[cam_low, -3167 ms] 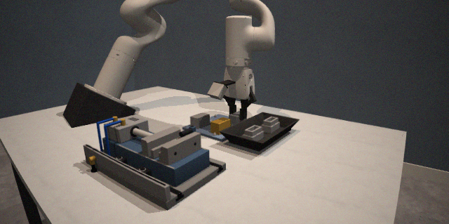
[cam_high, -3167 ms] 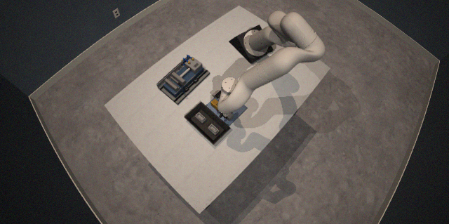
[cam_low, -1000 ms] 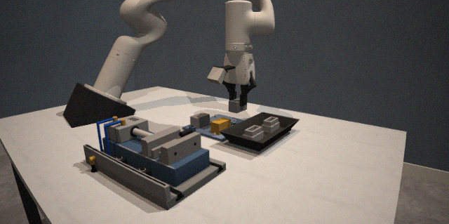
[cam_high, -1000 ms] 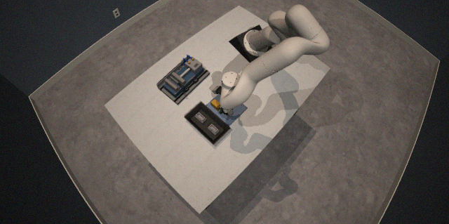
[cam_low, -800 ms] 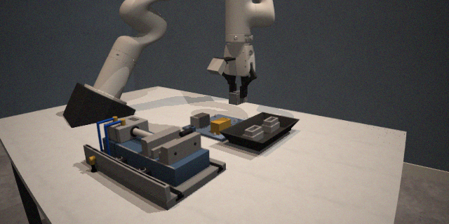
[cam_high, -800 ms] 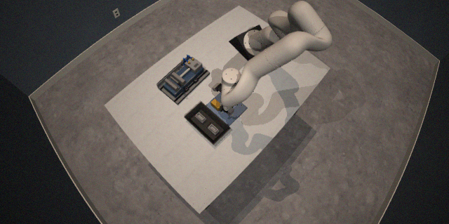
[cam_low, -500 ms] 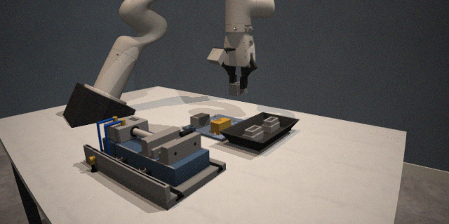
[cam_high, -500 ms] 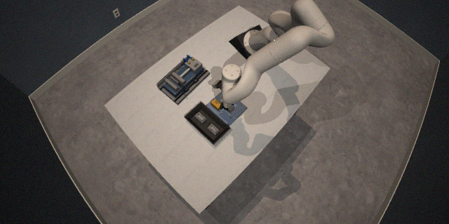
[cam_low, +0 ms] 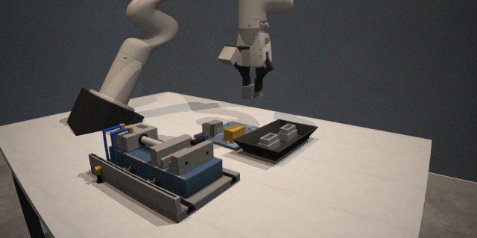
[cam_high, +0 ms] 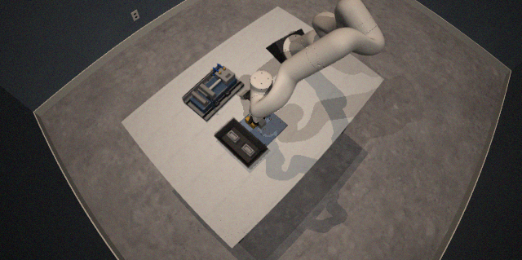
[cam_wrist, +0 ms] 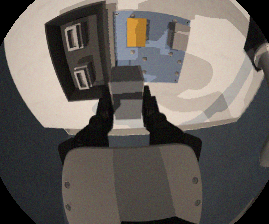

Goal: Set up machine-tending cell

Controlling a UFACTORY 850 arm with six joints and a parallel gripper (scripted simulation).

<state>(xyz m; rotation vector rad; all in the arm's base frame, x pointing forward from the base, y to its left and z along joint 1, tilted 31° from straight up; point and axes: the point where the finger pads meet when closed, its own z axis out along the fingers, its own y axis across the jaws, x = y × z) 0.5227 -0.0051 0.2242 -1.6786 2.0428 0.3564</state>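
Now: hand 34 cm to the left of the vise, 13 cm above it and 5 cm past it. From my hand the other things lie so: grey rail (43 cm to the right, 13 cm below, 6 cm behind); brass blank (14 cm below, 6 cm to the right, 3 cm behind).
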